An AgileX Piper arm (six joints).
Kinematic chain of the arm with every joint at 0, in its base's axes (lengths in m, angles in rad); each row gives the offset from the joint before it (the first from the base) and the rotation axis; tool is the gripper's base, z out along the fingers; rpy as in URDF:
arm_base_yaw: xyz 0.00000 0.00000 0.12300 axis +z
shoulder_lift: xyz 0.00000 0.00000 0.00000 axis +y
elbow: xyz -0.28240 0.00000 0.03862 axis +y
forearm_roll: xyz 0.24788 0.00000 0.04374 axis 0.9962 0 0.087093
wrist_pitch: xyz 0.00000 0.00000 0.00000 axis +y
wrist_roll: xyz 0.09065 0.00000 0.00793 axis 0.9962 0 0.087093
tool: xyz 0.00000 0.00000 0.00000 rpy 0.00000 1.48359 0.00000
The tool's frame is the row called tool.
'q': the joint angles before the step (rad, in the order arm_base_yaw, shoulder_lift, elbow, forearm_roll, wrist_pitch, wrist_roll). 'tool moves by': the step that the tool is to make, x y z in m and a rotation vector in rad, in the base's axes. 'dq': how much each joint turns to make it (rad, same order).
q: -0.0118 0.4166 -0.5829 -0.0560 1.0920 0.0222
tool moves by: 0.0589 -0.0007 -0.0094 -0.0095 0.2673 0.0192
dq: -0.0006 0.3445 -0.0641 0.0003 -0.0144 -0.0229
